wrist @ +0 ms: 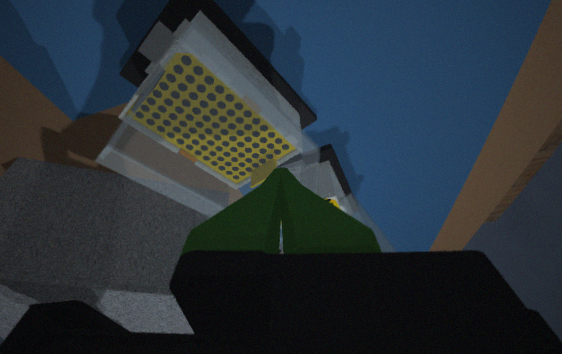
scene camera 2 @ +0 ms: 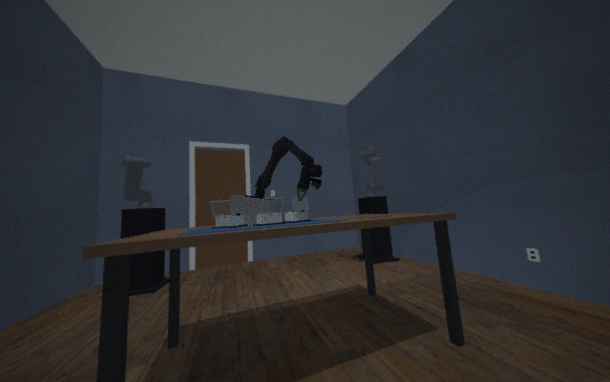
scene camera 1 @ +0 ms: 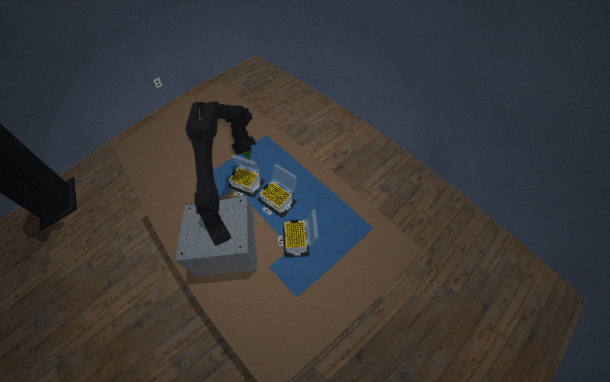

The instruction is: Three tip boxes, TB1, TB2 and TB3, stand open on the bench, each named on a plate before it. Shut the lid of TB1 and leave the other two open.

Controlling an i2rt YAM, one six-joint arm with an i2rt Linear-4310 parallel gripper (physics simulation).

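Places are measured from the arm's base along level axes (x ahead, y left, z up), in metres.
Pixels of known places: gripper, fingertip midpoint: (wrist: 281,177) (scene camera 2: 299,201) (scene camera 1: 249,160); arm's base, origin of the base link: (scene camera 2: 259,198) (scene camera 1: 214,224).
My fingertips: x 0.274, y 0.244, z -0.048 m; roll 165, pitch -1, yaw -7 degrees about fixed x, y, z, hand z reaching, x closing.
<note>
Ahead of a thing's pixels: the offset from my fingertips to its middle. "pt": to the spot under its first point. Level surfaces: height alone.
Three tip boxes with yellow racks stand in a row: the upper-left box (scene camera 1: 245,179) (scene camera 2: 296,216) (wrist: 215,120), the middle box {dx +0.012, dy -0.192, dz -0.093 m} (scene camera 1: 276,196) (scene camera 2: 270,218) and the lower-right box {dx -0.019, dy -0.397, dz -0.093 m} (scene camera 1: 296,235) (scene camera 2: 230,220). Their clear lids {pt dx -0.013, dy +0.017, dz -0.029 m} (scene camera 1: 246,163) {pt dx +0.094, dy -0.167, dz -0.021 m} (scene camera 1: 285,177) {pt dx +0.051, dy -0.456, dz +0.019 m} (scene camera 1: 314,227) stand raised. The name plates {pt dx -0.110, dy -0.055, dz -0.124 m} (scene camera 1: 239,194) {pt dx -0.042, dy -0.213, dz -0.124 m} (scene camera 1: 267,211) {pt dx -0.069, dy -0.373, dz -0.124 m} (scene camera 1: 280,241) are too small to read, so I cannot tell which is TB1. My gripper (scene camera 1: 248,155) (scene camera 2: 301,197) (wrist: 281,177) is shut and empty, its green tips close to the top of the upper-left box's lid; contact cannot be told.
A blue mat {dz -0.126 m} (scene camera 1: 340,225) lies under the boxes on the brown table (scene camera 1: 350,310) (scene camera 2: 400,219). The grey base block (scene camera 1: 217,250) (wrist: 90,220) stands beside the row. In the wrist view, part of another box (wrist: 332,185) shows behind my fingers.
</note>
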